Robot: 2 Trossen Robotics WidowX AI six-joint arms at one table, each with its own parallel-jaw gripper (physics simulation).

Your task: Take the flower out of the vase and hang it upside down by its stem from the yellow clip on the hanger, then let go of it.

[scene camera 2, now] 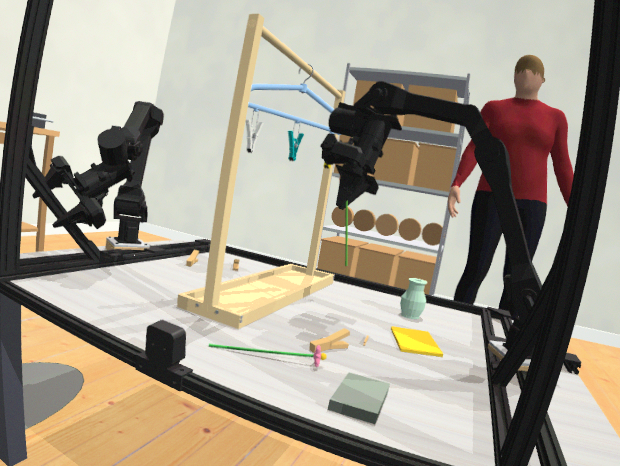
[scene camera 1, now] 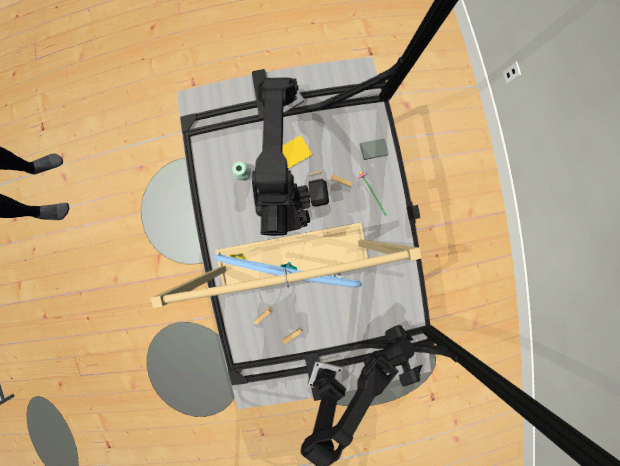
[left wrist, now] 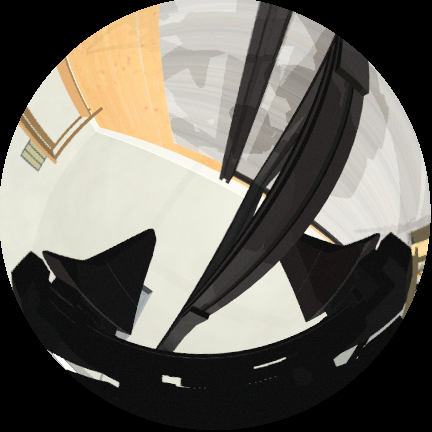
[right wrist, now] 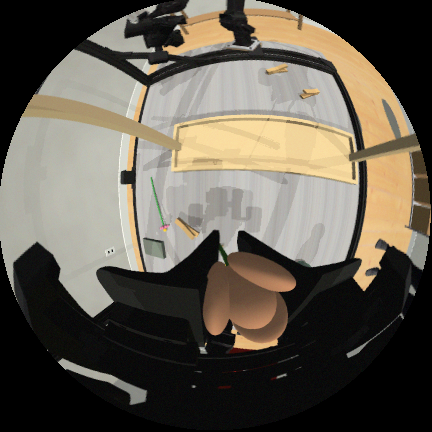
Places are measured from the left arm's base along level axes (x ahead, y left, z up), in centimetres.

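Where they show: left gripper, fingertip midpoint: [scene camera 2: 42, 211] [scene camera 1: 416, 352] [left wrist: 212, 231] [right wrist: 149, 55]; right gripper, fingertip midpoint: [scene camera 2: 339, 207] [scene camera 1: 301, 204] [right wrist: 227, 235]; left arm's base, link origin: [scene camera 2: 127, 241] [scene camera 1: 325, 377] [right wrist: 243, 42].
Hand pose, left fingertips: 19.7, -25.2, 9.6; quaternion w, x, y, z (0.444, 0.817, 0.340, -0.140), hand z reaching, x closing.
Each offset is from my left fingertips to the top centre of the thing, as dx, dy, dz. "spot": to the spot under its first point.
My right gripper [scene camera 2: 345, 204] [right wrist: 227, 235] is shut on a flower; its brownish petals [right wrist: 252, 300] sit between the fingers and its green stem [scene camera 2: 346, 233] [right wrist: 223, 254] hangs straight down, clear of the vase. The mint vase {+41.9, +72.6, -3.9} [scene camera 1: 240, 170] [scene camera 2: 413, 299] stands upright on the table. The blue hanger {spot: +20.1, +40.3, +33.5} [scene camera 1: 325, 279] [scene camera 2: 278, 87] hangs from the wooden rack [scene camera 1: 350, 264] [scene camera 2: 233, 165]. Its yellow clip {+18.0, +60.4, +27.3} [scene camera 1: 238, 256] [scene camera 2: 327, 165] is mostly hidden behind my right gripper in scene camera 2. My left gripper [scene camera 2: 46, 207] [left wrist: 212, 231] is open and empty, far from the hanger.
White {spot: +20.9, +36.0, +21.7} [scene camera 2: 253, 134] and teal {+19.0, +48.5, +27.2} [scene camera 1: 288, 265] [scene camera 2: 294, 145] clips hang beside the yellow one. A pink flower {+47.4, +27.1, -9.7} [scene camera 1: 373, 194] [scene camera 2: 265, 350] [right wrist: 157, 202], wooden pegs {+48.5, +39.2, -9.6} [scene camera 1: 341, 180] [scene camera 2: 330, 341], a yellow square {spot: +54.2, +56.6, -12.2} [scene camera 1: 297, 151] [scene camera 2: 417, 341] and a grey-green block {+63.0, +30.9, -11.3} [scene camera 1: 373, 148] [scene camera 2: 359, 395] lie on the table.
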